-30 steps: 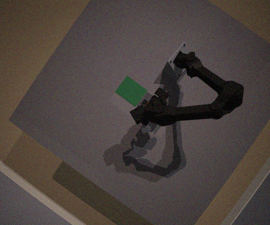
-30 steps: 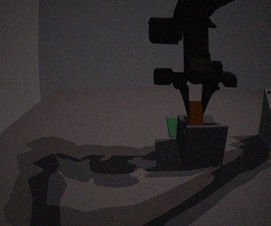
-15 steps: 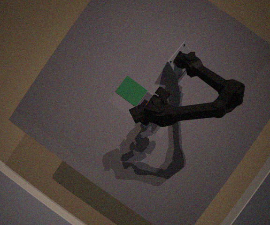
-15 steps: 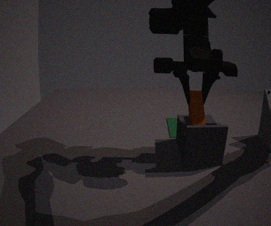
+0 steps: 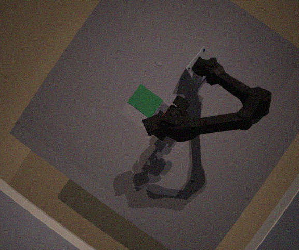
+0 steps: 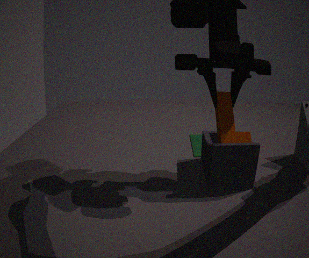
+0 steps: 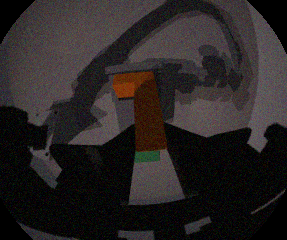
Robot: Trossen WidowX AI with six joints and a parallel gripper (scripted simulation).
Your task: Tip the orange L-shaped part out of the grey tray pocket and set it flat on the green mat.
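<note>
Now: the green mat 150 mm to the right of my gripper tip, 150 mm below it and 20 mm behind it. The rest, counted from my gripper tip: orange L-shaped part: 30 mm to the left, 30 mm below, 10 mm behind.
</note>
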